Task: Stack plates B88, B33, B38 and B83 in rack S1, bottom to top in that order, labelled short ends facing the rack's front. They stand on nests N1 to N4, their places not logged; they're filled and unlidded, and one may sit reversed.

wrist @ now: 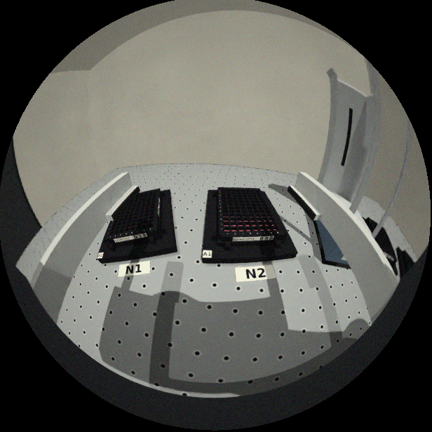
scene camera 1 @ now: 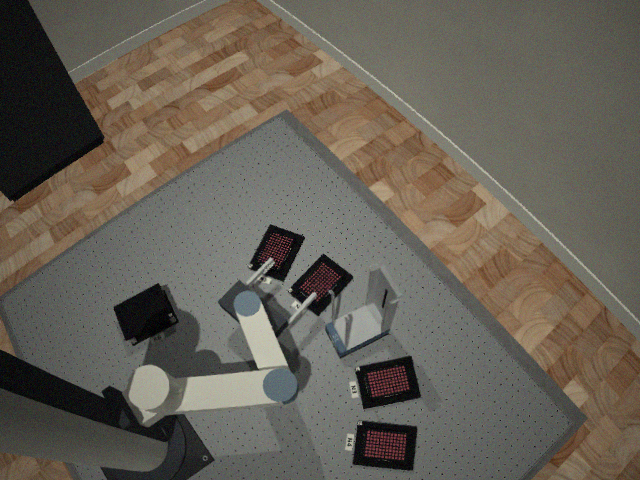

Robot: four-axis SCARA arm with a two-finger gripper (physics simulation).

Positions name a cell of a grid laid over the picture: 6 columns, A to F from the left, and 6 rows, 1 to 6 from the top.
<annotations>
filled plate: wrist B4; scene camera 1 C4
filled plate: wrist D4; scene camera 1 D4
</annotations>
